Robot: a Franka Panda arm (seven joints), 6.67 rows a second.
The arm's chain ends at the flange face. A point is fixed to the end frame.
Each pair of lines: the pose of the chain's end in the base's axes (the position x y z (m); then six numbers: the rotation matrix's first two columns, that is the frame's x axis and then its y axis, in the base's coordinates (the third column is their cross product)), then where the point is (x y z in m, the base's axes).
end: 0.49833 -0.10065 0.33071 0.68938 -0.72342 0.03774 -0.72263 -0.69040 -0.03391
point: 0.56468 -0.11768 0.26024
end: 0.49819 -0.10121 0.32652 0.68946 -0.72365 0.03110 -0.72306 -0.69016 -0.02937
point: 0.56398 -0.11814 0.25550
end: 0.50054 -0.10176 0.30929 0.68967 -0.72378 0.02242 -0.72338 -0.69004 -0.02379
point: 0.56561 -0.11852 0.23758
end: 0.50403 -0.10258 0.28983 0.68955 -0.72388 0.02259 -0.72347 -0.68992 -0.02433
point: 0.56913 -0.11933 0.21815
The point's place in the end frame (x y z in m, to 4 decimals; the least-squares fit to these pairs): 0.0554 -0.0338 0.0738
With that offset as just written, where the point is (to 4 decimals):
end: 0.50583 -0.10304 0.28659 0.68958 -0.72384 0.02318 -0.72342 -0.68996 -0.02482
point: 0.5710 -0.1198 0.2150
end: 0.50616 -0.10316 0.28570 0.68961 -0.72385 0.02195 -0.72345 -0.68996 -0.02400
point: 0.5712 -0.1199 0.2140
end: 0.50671 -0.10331 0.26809 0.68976 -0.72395 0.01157 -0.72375 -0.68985 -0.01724
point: 0.5709 -0.1198 0.1955
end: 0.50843 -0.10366 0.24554 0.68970 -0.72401 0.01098 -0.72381 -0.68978 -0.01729
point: 0.5726 -0.1202 0.1729
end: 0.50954 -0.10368 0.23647 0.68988 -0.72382 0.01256 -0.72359 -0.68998 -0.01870
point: 0.5739 -0.1202 0.1640
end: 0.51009 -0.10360 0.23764 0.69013 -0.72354 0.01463 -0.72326 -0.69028 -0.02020
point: 0.5746 -0.1201 0.1654
